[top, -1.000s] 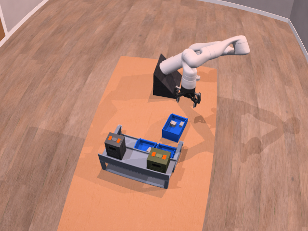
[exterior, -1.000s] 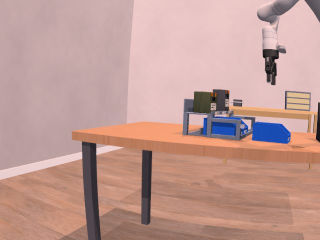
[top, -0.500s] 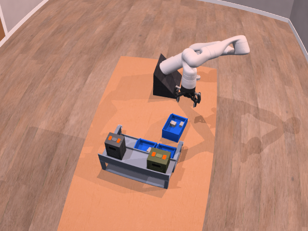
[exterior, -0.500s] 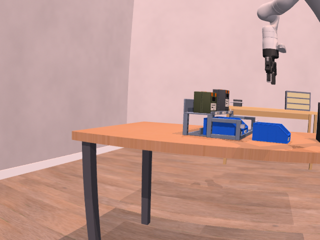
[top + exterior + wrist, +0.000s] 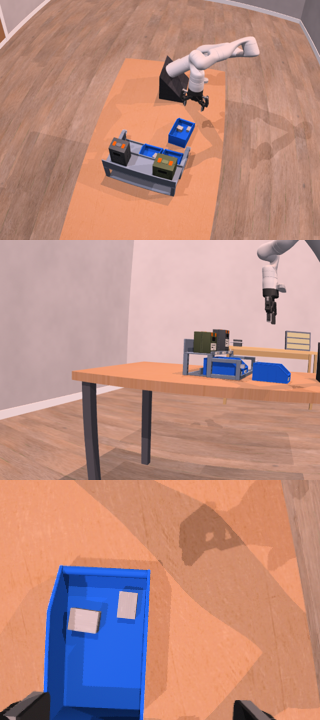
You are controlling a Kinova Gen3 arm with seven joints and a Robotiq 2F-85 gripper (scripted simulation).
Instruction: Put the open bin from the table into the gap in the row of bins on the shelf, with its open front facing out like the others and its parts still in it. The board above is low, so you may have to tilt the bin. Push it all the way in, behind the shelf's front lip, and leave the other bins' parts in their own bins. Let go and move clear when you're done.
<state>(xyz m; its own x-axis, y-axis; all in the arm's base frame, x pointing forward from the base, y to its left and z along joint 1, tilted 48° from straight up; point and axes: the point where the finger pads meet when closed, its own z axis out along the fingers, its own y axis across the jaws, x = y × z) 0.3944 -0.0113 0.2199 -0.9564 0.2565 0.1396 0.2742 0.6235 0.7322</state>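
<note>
My gripper is now 5 cm past the grey block, 6 cm to the left of it and 24 cm above it. Round my hand: grey shelf (22 cm ahead, 20 cm to the right, 19 cm below); then dark grey box (27 cm ahead, 33 cm to the right, 9 cm below); then olive box (31 cm ahead, 11 cm to the right, 10 cm below).
</note>
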